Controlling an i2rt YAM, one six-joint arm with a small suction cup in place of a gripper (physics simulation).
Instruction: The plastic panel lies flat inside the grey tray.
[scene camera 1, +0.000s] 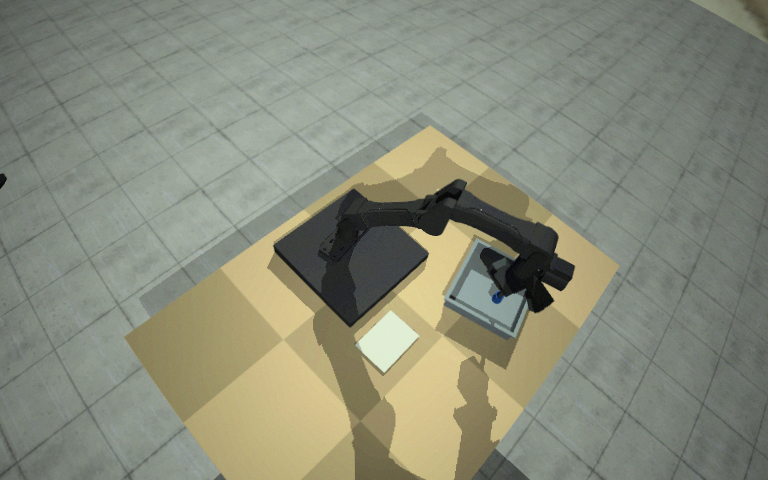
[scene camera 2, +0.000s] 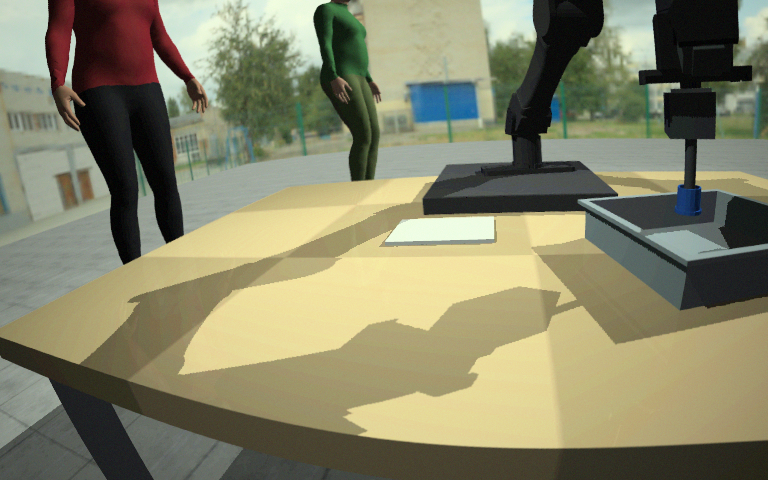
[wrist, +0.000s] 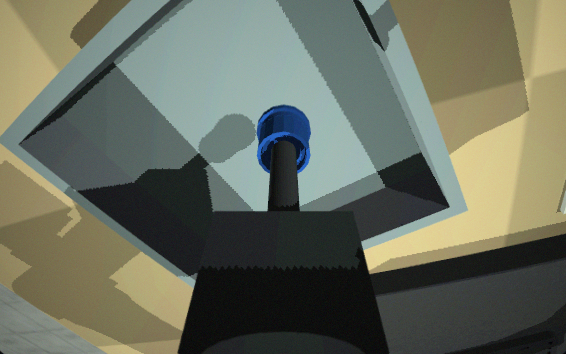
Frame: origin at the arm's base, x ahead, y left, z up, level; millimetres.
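Seen in the pictures: end effector, tool point: (scene camera 1: 496, 299) (scene camera 2: 687, 211) (wrist: 283, 129); arm's base, origin of the base link: (scene camera 1: 347, 234) (scene camera 2: 528, 170).
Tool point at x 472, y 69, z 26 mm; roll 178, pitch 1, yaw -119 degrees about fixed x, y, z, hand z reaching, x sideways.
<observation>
Pixels of each thing's top centre, then the offset from my tool point to it. Level surfaces: height alone.
- plastic panel, middle of its top: (scene camera 2: 443, 228) (scene camera 1: 387, 340) dx -191, dy -264, dz -56 mm
- grey tray, middle of its top: (wrist: 239, 177) (scene camera 2: 707, 214) (scene camera 1: 495, 285) dx -23, dy +46, dz -11 mm
- wooden table, its level: dz -61 mm
The plastic panel (scene camera 1: 387, 341) (scene camera 2: 444, 230) is a thin, pale, rectangular plate. It lies flat on the table, beside the grey tray and outside it; a sliver of the panel (wrist: 563, 200) shows at the wrist view's right edge. The grey tray (scene camera 1: 472, 316) (scene camera 2: 628, 254) (wrist: 442, 165) is an open box with raised walls, standing to the right of the panel in both scene views. My gripper, a blue suction cup (scene camera 1: 497, 297) (scene camera 2: 689, 201) (wrist: 283, 125), points down over the tray's interior, above its floor. It carries nothing. The arm hides part of the tray in scene camera 1.
A dark square base plate (scene camera 1: 385, 266) (scene camera 2: 509, 198) (wrist: 465, 320) carries the arm, behind the panel in scene camera 2. Arm shadows fall across the wooden table (scene camera 1: 226, 396) (scene camera 2: 283, 401). Two people, in red (scene camera 2: 113, 42) and green (scene camera 2: 346, 42) tops, stand beyond the table.
</observation>
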